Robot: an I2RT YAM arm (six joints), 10 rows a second.
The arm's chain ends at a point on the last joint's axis. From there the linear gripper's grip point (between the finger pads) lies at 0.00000 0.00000 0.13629 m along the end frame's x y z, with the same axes.
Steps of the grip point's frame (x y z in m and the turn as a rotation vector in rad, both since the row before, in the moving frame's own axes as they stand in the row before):
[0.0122, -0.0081, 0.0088, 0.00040, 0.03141, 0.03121]
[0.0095, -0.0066, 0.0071, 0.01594, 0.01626, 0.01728]
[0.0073, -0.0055, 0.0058, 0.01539, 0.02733, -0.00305]
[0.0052, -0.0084, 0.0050, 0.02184, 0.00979, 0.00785]
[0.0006, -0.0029, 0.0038, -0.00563, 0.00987, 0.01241]
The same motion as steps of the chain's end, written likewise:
[0.0079, -0.0081, 0.0089, 0.00040, 0.03141, 0.03121]
[0.0073, -0.0044, 0.0071, 0.01594, 0.01626, 0.01728]
[0.0036, -0.0034, 0.0059, 0.01539, 0.02733, -0.00305]
[0.0039, -0.0054, 0.0050, 0.02184, 0.00979, 0.00785]
[-0.0007, -0.0037, 0.0038, -0.00563, 0.00987, 0.01241]

